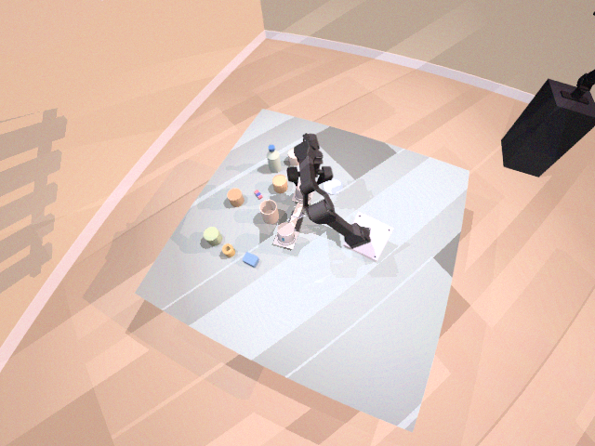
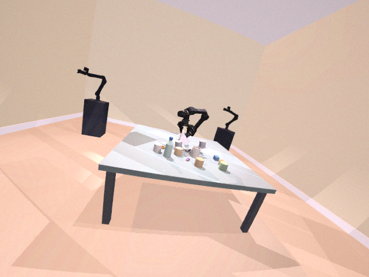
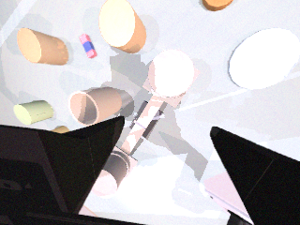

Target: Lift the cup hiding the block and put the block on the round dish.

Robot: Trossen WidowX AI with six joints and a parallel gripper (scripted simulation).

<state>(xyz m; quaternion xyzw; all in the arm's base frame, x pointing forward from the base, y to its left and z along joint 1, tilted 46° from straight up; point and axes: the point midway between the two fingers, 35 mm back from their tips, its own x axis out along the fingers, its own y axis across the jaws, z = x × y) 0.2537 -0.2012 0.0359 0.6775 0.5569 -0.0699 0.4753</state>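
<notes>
My gripper tip is now 13 cm above the pale green block, 3 cm to the left of it and 3 cm short of it. The rest, counted from my gripper tip: grey cup: 24 cm to the left, 6 cm below, 2 cm ahead; then pale round dish: 16 cm below, 14 cm to the right, 9 cm behind; then balance: 13 cm below, 10 cm to the left, 3 cm ahead.
</notes>
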